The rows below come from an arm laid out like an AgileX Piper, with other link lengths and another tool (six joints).
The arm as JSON. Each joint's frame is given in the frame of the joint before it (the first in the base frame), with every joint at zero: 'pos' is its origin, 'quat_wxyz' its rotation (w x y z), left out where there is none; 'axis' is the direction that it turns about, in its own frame. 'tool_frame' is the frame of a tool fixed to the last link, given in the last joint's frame.
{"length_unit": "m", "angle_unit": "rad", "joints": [
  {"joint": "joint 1", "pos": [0.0, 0.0, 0.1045], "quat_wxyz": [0.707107, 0.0, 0.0, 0.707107], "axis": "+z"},
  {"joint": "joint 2", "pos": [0.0, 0.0, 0.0], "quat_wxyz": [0.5, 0.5, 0.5, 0.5], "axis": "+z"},
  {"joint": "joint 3", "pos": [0.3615, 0.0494, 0.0], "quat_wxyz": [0.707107, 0.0, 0.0, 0.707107], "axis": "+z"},
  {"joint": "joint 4", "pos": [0.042, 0.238, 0.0], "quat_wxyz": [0.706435, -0.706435, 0.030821, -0.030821], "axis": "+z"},
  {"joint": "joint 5", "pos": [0.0, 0.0, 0.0], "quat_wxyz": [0.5, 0.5, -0.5, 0.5], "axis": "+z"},
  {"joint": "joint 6", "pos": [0.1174, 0.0, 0.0], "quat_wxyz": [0.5, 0.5, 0.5, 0.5], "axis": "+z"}
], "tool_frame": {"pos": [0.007, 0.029, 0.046], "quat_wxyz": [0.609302, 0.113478, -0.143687, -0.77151]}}
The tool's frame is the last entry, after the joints.
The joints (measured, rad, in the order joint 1, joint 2, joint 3, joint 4, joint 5, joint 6), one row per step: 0.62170 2.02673 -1.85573 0.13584 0.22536 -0.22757; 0.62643 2.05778 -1.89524 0.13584 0.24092 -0.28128; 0.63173 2.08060 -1.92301 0.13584 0.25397 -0.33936; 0.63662 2.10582 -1.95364 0.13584 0.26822 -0.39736; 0.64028 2.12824 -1.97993 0.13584 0.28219 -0.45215; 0.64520 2.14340 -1.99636 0.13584 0.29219 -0.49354; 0.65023 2.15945 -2.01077 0.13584 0.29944 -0.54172; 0.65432 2.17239 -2.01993 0.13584 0.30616 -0.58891; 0.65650 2.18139 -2.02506 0.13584 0.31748 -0.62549; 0.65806 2.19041 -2.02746 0.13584 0.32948 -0.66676; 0.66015 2.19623 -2.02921 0.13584 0.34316 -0.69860; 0.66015 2.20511 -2.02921 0.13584 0.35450 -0.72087; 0.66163 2.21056 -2.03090 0.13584 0.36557 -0.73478; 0.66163 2.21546 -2.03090 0.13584 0.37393 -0.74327; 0.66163 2.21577 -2.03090 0.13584 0.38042 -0.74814; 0.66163 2.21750 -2.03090 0.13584 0.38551 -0.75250; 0.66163 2.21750 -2.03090 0.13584 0.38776 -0.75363; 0.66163 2.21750 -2.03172 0.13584 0.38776 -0.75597; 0.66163 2.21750 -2.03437 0.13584 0.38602 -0.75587; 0.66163 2.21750 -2.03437 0.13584 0.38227 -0.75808
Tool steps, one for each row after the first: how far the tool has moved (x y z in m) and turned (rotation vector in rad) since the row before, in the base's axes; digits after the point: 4 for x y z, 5 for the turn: 0.0051 0.0069 -0.0069 -0.04443 -0.02549 0.02324; 0.0028 0.0055 -0.0064 -0.04804 -0.02747 0.02522; 0.0033 0.0056 -0.0071 -0.04808 -0.02707 0.02540; 0.0030 0.0044 -0.0070 -0.04616 -0.02435 0.02359; 0.0009 0.0039 -0.0055 -0.03531 -0.01764 0.02026; 0.0011 0.0039 -0.0066 -0.04014 -0.02169 0.02269; 0.0007 0.0028 -0.0066 -0.04016 -0.01994 0.02176; 0.0002 0.0012 -0.0061 -0.03513 -0.00990 0.01714; 0.0002 0.0006 -0.0073 -0.04028 -0.00995 0.01898; -0.0008 0.0006 -0.0055 -0.03286 -0.00496 0.01665; 0.0005 0.0000 -0.0076 -0.02757 0.00275 0.01081; -0.0006 0.0006 -0.0046 -0.01841 0.00350 0.00899; 0.0000 -0.0001 -0.0044 -0.01375 0.00547 0.00490; -0.0005 -0.0004 -0.0011 -0.00734 0.00252 0.00308; -0.0002 -0.0002 -0.0018 -0.00702 0.00284 0.00269; -0.0002 -0.0001 -0.0003 -0.00210 0.00112 0.00083; 0.0001 0.0000 0.0003 -0.00106 -0.00201 0.00109; 0.0004 0.0002 0.0012 0.00274 -0.00341 -0.00028; 0.0004 0.0001 0.0005 0.00077 -0.00425 0.00051
